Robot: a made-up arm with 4 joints. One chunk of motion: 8 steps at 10 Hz.
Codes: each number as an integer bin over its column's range. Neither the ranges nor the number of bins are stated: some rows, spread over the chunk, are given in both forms.
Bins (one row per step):
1: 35 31 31 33 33 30
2: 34 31 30 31 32 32
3: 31 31 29 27 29 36
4: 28 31 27 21 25 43
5: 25 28 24 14 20 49
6: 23 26 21 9 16 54
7: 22 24 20 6 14 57
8: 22 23 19 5 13 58
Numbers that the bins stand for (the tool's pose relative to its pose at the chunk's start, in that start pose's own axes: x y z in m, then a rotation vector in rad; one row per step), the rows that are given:
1: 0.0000 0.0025 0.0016 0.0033 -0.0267 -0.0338
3: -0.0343 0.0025 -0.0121 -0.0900 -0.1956 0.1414
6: -0.1029 -0.0221 -0.0667 -0.3700 -0.7444 0.6671
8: -0.1114 -0.0368 -0.0803 -0.4322 -0.8711 0.7840
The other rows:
2: -0.0086 0.0025 -0.0052 -0.0278 -0.0689 0.0246
4: -0.0600 0.0025 -0.0257 -0.1833 -0.3644 0.3459
5: -0.0857 -0.0122 -0.0462 -0.2922 -0.5756 0.5211
7: -0.1114 -0.0319 -0.0735 -0.4167 -0.8289 0.7548

